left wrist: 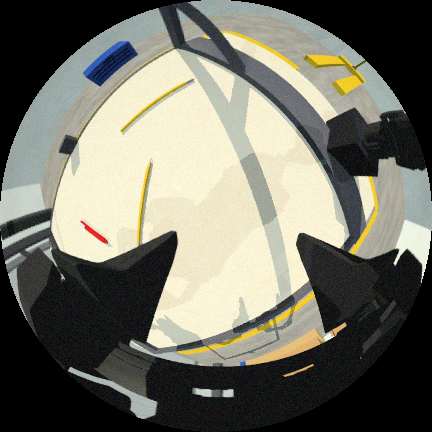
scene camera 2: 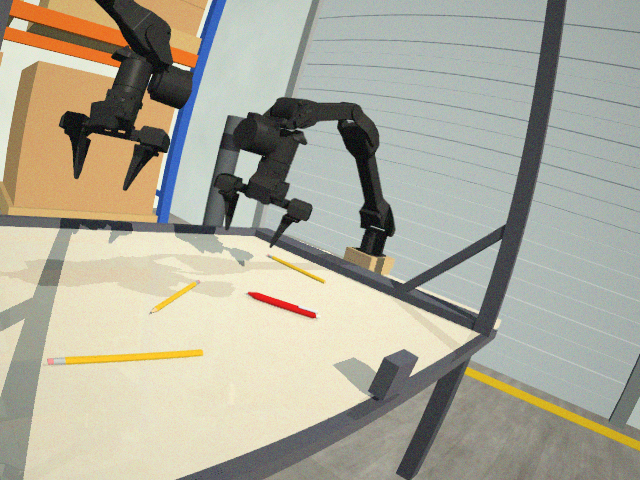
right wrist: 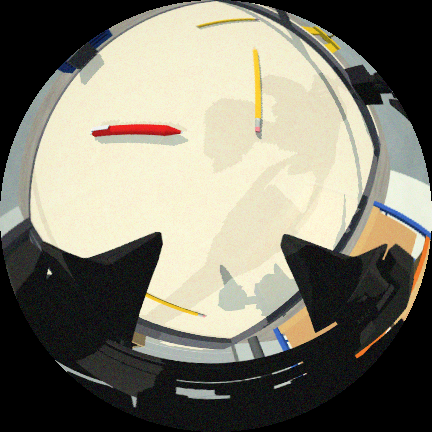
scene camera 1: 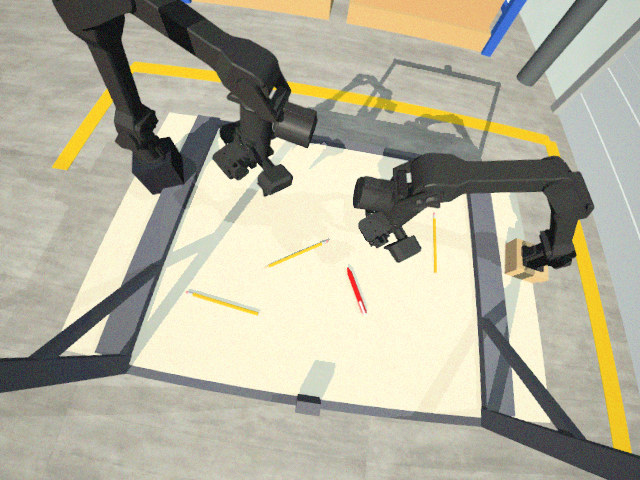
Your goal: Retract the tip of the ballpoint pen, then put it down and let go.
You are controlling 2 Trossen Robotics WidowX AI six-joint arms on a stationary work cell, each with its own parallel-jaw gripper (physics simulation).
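Frame: origin at the left arm's base, x ahead, y left, z up, level; centimetres.
Seen in the pictures: left gripper, fingertip midpoint: (left wrist: pixel 240 238) (scene camera 2: pixel 99 184) (scene camera 1: pixel 254 182); right gripper, fingertip midpoint: (scene camera 2: pixel 248 238) (right wrist: pixel 224 240); left arm's base, link origin: (left wrist: pixel 368 140) (scene camera 1: pixel 151 153); right arm's base, link origin: (scene camera 2: pixel 371 252) (scene camera 1: pixel 532 258).
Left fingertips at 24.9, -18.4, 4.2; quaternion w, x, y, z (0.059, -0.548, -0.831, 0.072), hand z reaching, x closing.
Offsets run from my left fingertips to a thing's top centre, as dx, dy, dz. Level surfaces: height alone.
A red ballpoint pen {+18.6, -28.2, -13.2} (scene camera 1: pixel 356 289) (scene camera 2: pixel 282 304) (left wrist: pixel 95 233) (right wrist: pixel 136 130) lies flat on the cream table top {dz -14.8} (scene camera 1: pixel 403 351) (scene camera 2: pixel 258 403). Its white clip end points toward the near edge in scene camera 1, its narrow end away from it. How far the tip sticks out is too small to tell. My right gripper (scene camera 1: pixel 391 241) (scene camera 2: pixel 249 237) (right wrist: pixel 224 240) is open and empty, above the table, beyond the pen's narrow end. My left gripper (scene camera 1: pixel 255 175) (scene camera 2: pixel 100 183) (left wrist: pixel 240 238) is open and empty, high over the far left part of the table in scene camera 1, farther from the pen.
Yellow pencils lie around the pen: one {+6.3, -14.7, -13.9} (scene camera 1: pixel 297 253) (scene camera 2: pixel 175 297) (left wrist: pixel 143 200) (right wrist: pixel 257 85) to its left in scene camera 1, another {-14.6, -22.4, -14.1} (scene camera 1: pixel 223 302) (scene camera 2: pixel 129 357) (left wrist: pixel 155 102) farther left, a third {+45.9, -20.9, -14.1} (scene camera 1: pixel 434 242) (scene camera 2: pixel 297 268) to its right. A dark block {+0.0, -49.1, -9.1} (scene camera 1: pixel 308 404) (scene camera 2: pixel 391 374) stands at the near edge.
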